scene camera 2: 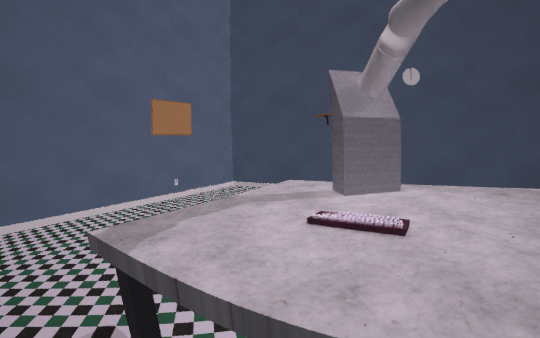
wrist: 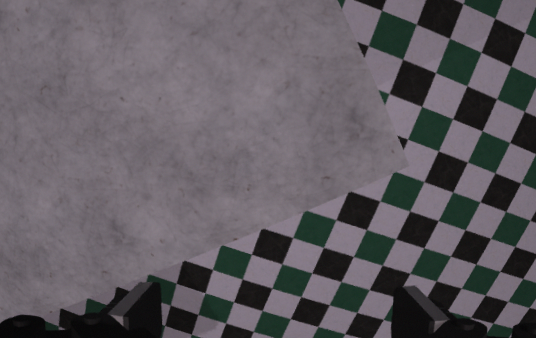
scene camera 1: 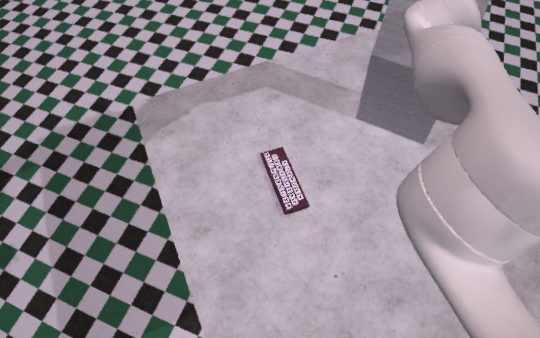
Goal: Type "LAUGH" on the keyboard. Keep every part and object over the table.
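Seen in the pictures: gripper, fingertip midpoint: (wrist: 277,311); arm's base at its link origin: (scene camera 2: 370,88).
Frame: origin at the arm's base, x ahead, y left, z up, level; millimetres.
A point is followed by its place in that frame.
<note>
A small dark red keyboard (scene camera 1: 284,180) @(y 220, x 355, z -327 mm) (scene camera 2: 358,222) @(y 227, x 378, z -330 mm) with several rows of white keys lies flat on the grey stone-like table (scene camera 1: 240,250) @(y 404, x 458, z -344 mm) (scene camera 2: 225,265) @(y 208, x 629, z -344 mm) (wrist: 200,125) @(y 786, x 273, z -344 mm). The letters on its keys are too small to read here. My gripper (wrist: 277,311) @(y 890, x 255, z 6 mm) is open, its two dark fingertips wide apart at the bottom of the wrist view with nothing between them. The floor beyond the table edge shows between the fingertips. The keyboard does not show in the wrist view. The gripper does not show in the two scene views.
My white arm (scene camera 1: 450,210) @(y 624, x 258, z 296 mm) (scene camera 2: 395,42) @(y 160, x 94, z 93 mm) rises from a grey block-shaped pedestal (scene camera 1: 395,95) @(y 37, x 72, z -206 mm) (scene camera 2: 372,155) @(y 41, x 64, z -224 mm) at the table's back. A table corner and two edges show in the wrist view, with checkered floor (wrist: 450,170) beyond. An orange-brown board (scene camera 2: 171,117) hangs on the wall.
</note>
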